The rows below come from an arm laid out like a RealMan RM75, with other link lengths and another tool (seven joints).
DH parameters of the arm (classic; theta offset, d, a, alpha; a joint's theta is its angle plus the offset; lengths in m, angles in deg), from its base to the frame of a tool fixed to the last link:
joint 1: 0 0.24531 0 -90
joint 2: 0 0 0 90
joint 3: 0 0.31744 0 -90
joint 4: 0 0 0 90
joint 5: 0 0.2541 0 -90
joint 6: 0 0 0 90
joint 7: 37.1 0.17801 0.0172 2
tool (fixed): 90 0.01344 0 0
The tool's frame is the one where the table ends.
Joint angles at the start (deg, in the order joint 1, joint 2, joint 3, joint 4, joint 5, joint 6, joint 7): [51.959, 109.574, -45.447, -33.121, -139.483, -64.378, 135.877]
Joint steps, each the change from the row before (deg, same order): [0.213, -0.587, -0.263, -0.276, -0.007, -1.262, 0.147]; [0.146, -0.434, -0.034, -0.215, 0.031, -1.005, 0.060]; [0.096, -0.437, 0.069, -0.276, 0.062, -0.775, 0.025]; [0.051, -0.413, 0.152, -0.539, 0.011, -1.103, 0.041]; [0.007, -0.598, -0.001, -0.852, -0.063, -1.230, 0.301]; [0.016, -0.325, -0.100, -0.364, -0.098, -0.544, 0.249]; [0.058, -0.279, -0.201, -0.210, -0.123, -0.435, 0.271]
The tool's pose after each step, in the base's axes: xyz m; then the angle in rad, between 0 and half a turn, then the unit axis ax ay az. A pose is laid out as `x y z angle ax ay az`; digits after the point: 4 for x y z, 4 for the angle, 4 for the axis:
0.2771 0.5568 -0.0092 2.9737 0.0656 0.9667 0.2473
0.2753 0.5567 -0.0051 2.9735 0.0634 0.9679 0.2434
0.2739 0.5572 -0.0003 2.9739 0.0615 0.9683 0.2422
0.2720 0.5572 0.0052 2.9752 0.0589 0.9690 0.2401
0.2700 0.5578 0.0135 2.9725 0.0562 0.9693 0.2395
0.2694 0.5581 0.0175 2.9687 0.0554 0.9694 0.2392
0.2690 0.5582 0.0203 2.9638 0.0550 0.9697 0.2380

